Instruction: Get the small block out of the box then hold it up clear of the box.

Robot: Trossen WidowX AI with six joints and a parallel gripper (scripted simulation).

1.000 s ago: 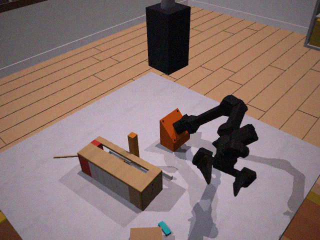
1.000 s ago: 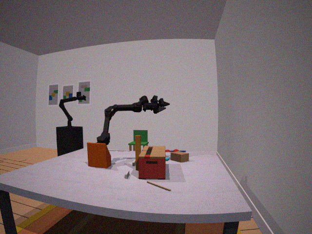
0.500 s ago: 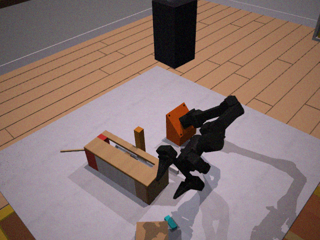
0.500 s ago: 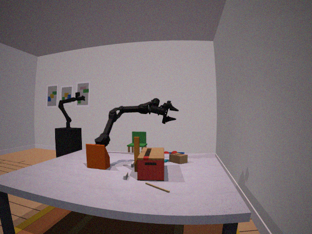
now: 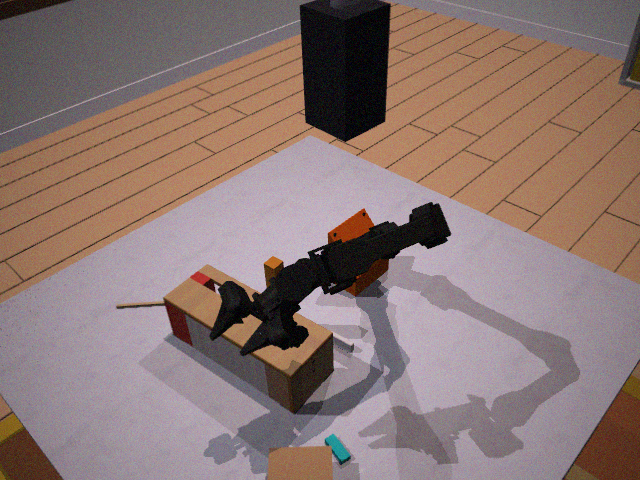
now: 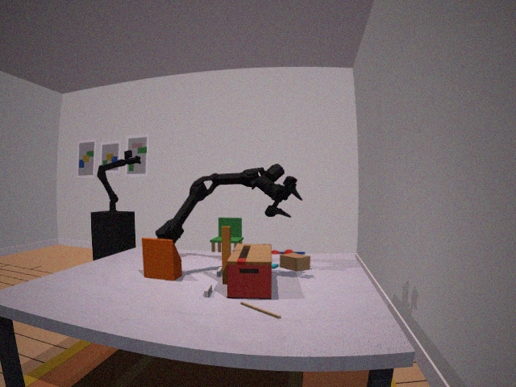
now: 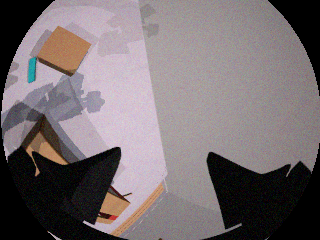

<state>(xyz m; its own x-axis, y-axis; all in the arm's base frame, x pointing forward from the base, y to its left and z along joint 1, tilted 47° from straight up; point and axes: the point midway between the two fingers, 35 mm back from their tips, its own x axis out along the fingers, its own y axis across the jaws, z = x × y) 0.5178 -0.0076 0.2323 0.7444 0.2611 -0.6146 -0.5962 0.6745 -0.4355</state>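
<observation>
The wooden box is 220 mm below my gripper tip, 180 mm behind it and 170 mm to the right of it. From my gripper tip the other things lie so: teal block: 280 mm below, 160 mm to the left, 110 mm behind; tan block: 190 mm below, 180 mm to the right, 170 mm behind; cardboard box: 250 mm below, 160 mm to the left, 20 mm behind.
</observation>
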